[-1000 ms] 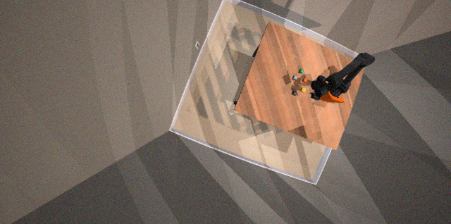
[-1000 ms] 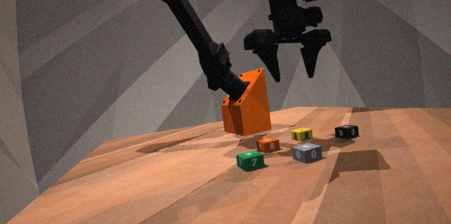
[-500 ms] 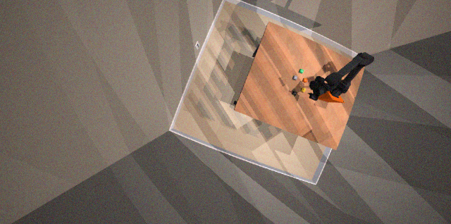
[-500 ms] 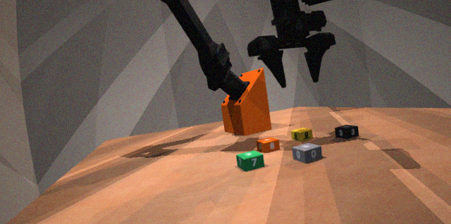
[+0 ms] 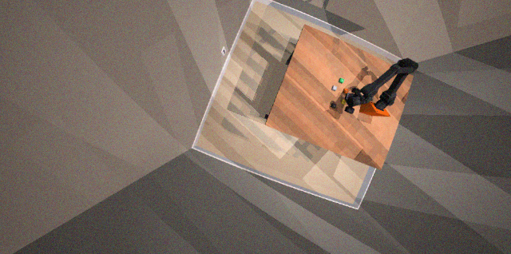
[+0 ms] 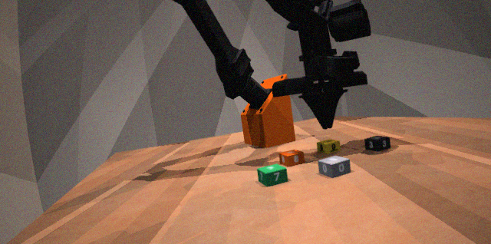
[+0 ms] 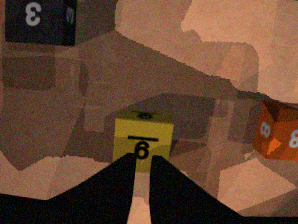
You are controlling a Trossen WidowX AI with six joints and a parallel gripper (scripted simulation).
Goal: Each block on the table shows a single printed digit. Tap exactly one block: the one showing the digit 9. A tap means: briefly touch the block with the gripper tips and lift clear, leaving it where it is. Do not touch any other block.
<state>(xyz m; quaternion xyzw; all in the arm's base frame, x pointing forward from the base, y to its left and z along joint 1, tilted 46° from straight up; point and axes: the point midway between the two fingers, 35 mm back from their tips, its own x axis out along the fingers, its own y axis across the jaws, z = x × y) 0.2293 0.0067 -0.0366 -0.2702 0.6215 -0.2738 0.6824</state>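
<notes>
The yellow block lies 30 mm below my gripper tip. The rest, counted from my gripper tip: orange block: 10 mm ahead, 90 mm to the right, 30 mm below; then black block: 70 mm ahead, 60 mm to the left, 30 mm below; then grey block: 110 mm ahead, 80 mm to the right, 30 mm below.
</notes>
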